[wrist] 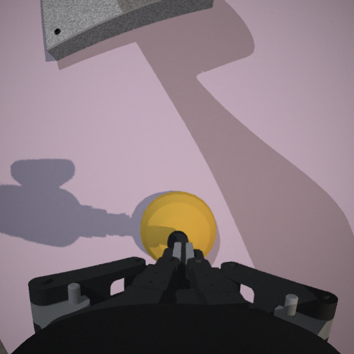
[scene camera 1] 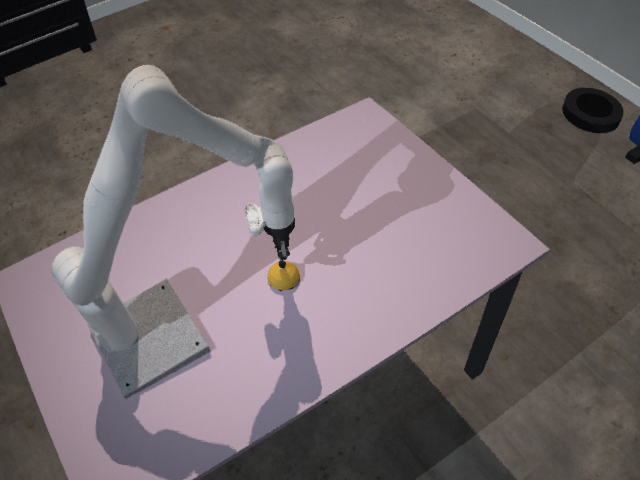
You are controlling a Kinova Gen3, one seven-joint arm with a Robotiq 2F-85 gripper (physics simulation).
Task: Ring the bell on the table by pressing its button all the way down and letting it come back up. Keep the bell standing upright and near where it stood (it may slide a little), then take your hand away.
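Places are measured from the arm's base along level axes (x ahead, y left, z up), in centimetres.
Where they show: gripper, fingertip midpoint: [scene camera 1: 282,257]; arm's base, link origin: [scene camera 1: 120,334].
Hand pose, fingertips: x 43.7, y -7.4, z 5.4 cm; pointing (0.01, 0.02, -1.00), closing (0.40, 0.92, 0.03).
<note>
Each offset is from my fingertips to the top centre of the thing. Level surfaces: height alone.
The bell @(dx -0.6, dy -0.2, dz -1.6 cm) [scene camera 1: 283,277] [wrist: 187,215] is a yellow-orange dome that stands upright on the pink table. Its round black button @(dx -0.6, dy -0.2, dz -1.6 cm) [scene camera 1: 281,264] [wrist: 176,238] sits on top. My gripper [scene camera 1: 283,258] [wrist: 182,254] is shut and empty and points down. In the scene view its fingertips are right at the top of the button, with little or no gap. In the wrist view the fingertips overlap the near part of the button and hide some of it. I cannot tell whether they touch it. The button stands up from the dome and does not look pressed down.
The pink table @(dz -8.1 cm) [scene camera 1: 444,258] [wrist: 100,115] carries the arm's grey base plate [scene camera 1: 170,351] [wrist: 90,25], to the left of the bell in the scene view. Shadows of the arm fall across the table around the bell. A black tire [scene camera 1: 571,111] lies on the floor.
</note>
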